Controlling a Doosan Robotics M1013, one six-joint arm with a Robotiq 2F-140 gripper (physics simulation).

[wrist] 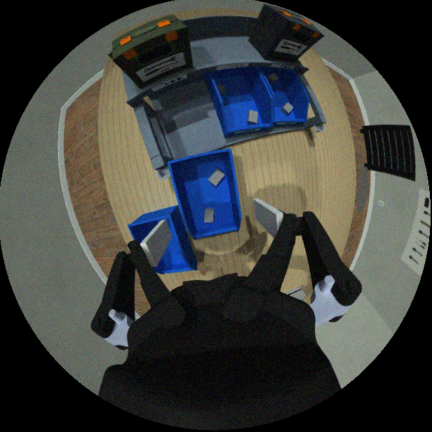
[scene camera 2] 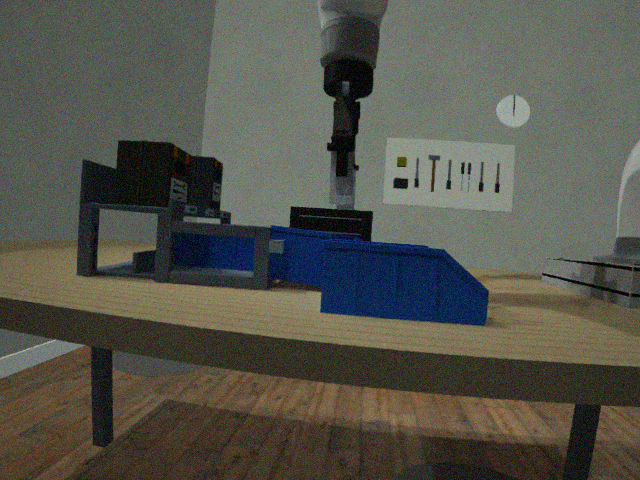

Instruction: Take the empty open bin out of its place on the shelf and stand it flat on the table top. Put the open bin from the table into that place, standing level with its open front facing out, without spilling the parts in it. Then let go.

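Frame: origin at the arm's base, x ahead, y left, z up, level; metres.
Seen in the pictures: gripper, fingertip midpoint: point(scene camera 2: 343, 207).
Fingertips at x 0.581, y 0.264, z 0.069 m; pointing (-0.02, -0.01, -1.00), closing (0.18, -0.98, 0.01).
Pixels of each thing's top centre, then the offset from my fingertips to it. "pt": a spot on its surface instead.
- blue bin with parts, surface spot: point(scene camera 2: 297, 258) pt dx +0.046, dy +0.057, dz -0.078 m
- grey shelf, surface spot: point(scene camera 2: 164, 248) pt dx +0.211, dy +0.135, dz -0.075 m
- empty blue bin, surface spot: point(scene camera 2: 398, 281) pt dx -0.101, dy +0.159, dz -0.083 m
- green case, top centre: point(scene camera 2: 157, 148) dx +0.285, dy +0.079, dz +0.075 m
- dark case, top centre: point(scene camera 2: 202, 159) dx +0.355, dy -0.142, dz +0.100 m
My gripper point(scene camera 2: 343, 200) point(wrist: 210, 218) is open and empty above the front end of the bin with parts, its fingers wider apart than that bin. The blue bin with parts point(scene camera 2: 297, 258) point(wrist: 196, 192) holds two small grey blocks. Its back end is at the front edge of the free left place in the grey shelf point(scene camera 2: 164, 248) point(wrist: 148, 137); its open front faces away from the shelf. Whether its back end rests on the shelf's edge is unclear. The empty blue bin point(scene camera 2: 398, 281) point(wrist: 175, 246) stands flat on the table beside it, partly behind the left finger in the wrist view.
Two blue bins point(wrist: 242, 105) point(wrist: 289, 95) with parts fill the shelf's other places. A green case point(scene camera 2: 149, 173) point(wrist: 155, 52) and a dark case point(scene camera 2: 205, 180) point(wrist: 285, 37) stand on the shelf's upper level. A black slatted object point(scene camera 2: 330, 223) point(wrist: 390, 151) is beyond the table.
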